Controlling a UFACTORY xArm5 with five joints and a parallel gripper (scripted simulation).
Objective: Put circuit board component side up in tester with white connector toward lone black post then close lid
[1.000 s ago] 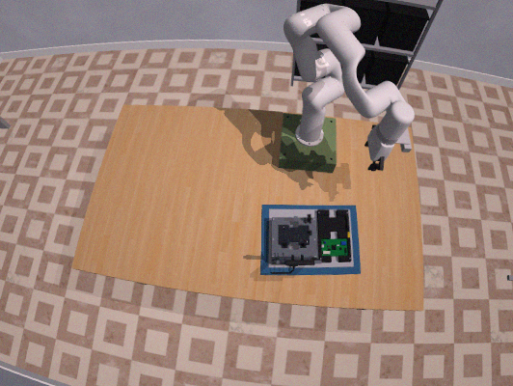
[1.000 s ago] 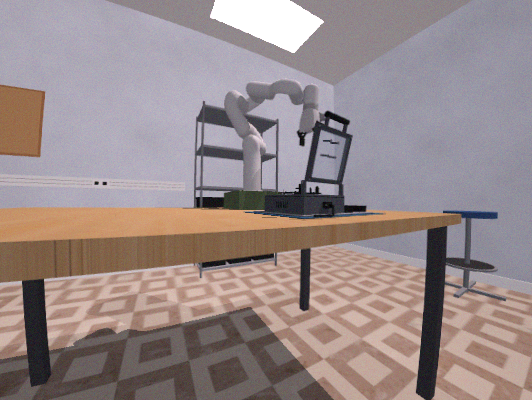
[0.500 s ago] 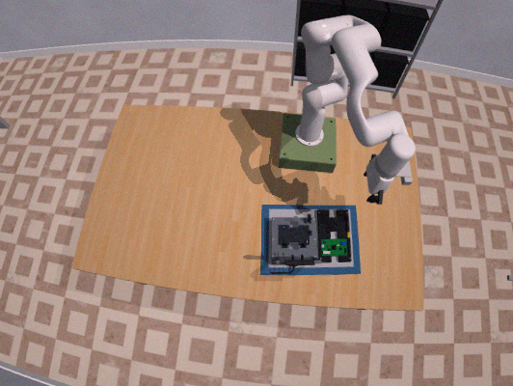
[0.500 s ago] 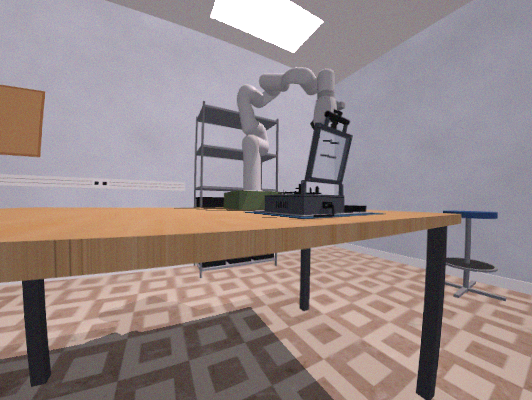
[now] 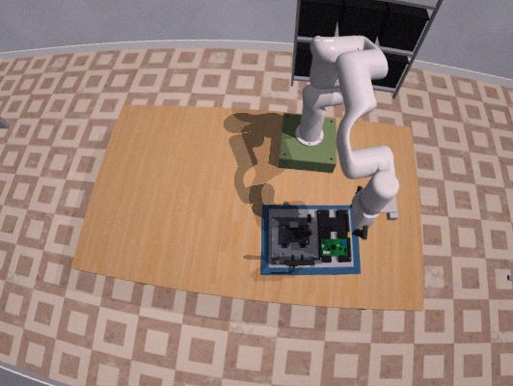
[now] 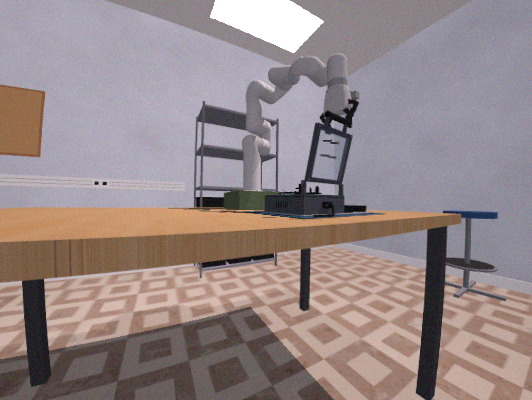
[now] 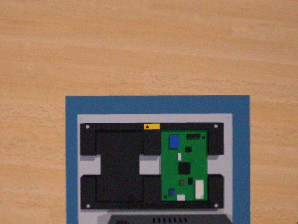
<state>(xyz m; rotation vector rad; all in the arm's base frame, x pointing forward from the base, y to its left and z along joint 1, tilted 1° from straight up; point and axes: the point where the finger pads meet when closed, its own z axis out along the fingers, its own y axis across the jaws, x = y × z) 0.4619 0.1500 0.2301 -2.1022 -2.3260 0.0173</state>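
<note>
The green circuit board lies 20 mm ahead of my hand, 10 mm to the right of it and 300 mm below it. Round my hand: tester lid (120 mm ahead, 170 mm to the right, 140 mm below); then tester (30 mm ahead, 140 mm to the right, 210 mm below).
</note>
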